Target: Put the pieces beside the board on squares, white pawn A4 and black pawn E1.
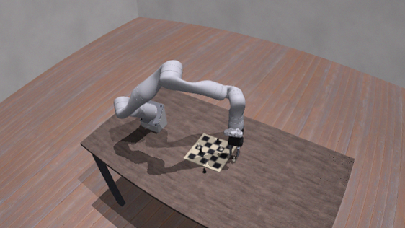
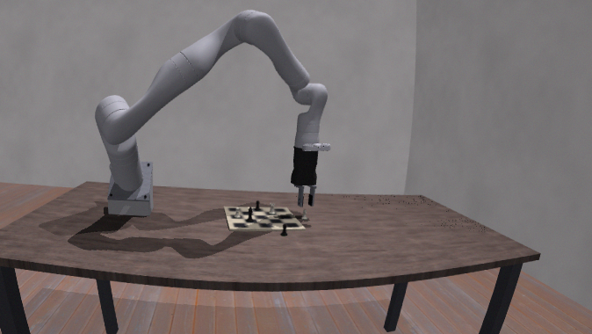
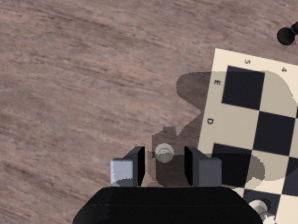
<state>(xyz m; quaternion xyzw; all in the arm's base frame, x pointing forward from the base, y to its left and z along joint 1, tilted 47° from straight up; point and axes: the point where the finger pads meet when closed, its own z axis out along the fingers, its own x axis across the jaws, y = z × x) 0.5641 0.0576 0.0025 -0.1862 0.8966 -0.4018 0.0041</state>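
My hand is 140 mm past the chessboard, 20 mm to the left of it and 60 mm above it.
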